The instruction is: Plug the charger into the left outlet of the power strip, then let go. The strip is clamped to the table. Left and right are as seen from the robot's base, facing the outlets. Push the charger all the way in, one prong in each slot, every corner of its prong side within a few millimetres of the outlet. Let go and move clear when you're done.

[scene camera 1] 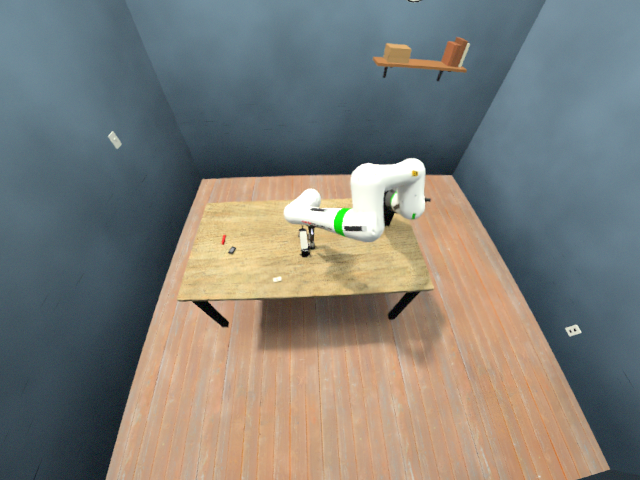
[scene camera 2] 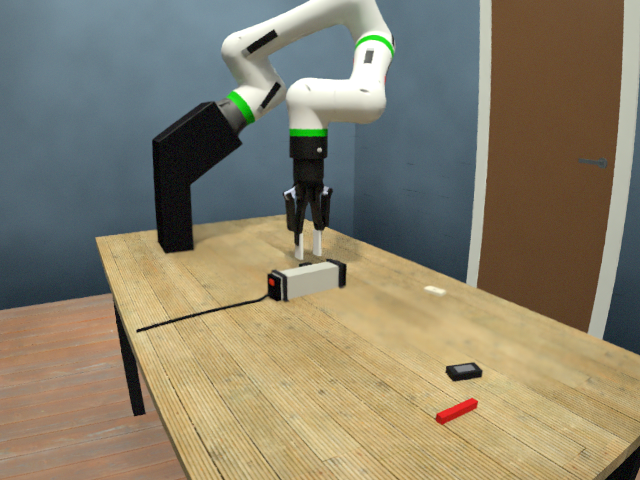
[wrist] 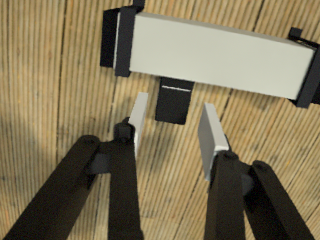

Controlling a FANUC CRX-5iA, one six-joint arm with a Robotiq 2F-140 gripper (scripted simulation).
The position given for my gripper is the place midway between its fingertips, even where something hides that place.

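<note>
There is a black charger point(wrist: 174, 95) that I can see. As for my gripper, I see it at point(scene camera 2: 308, 256), and the wrist view shows my gripper point(wrist: 173, 112) too.
</note>
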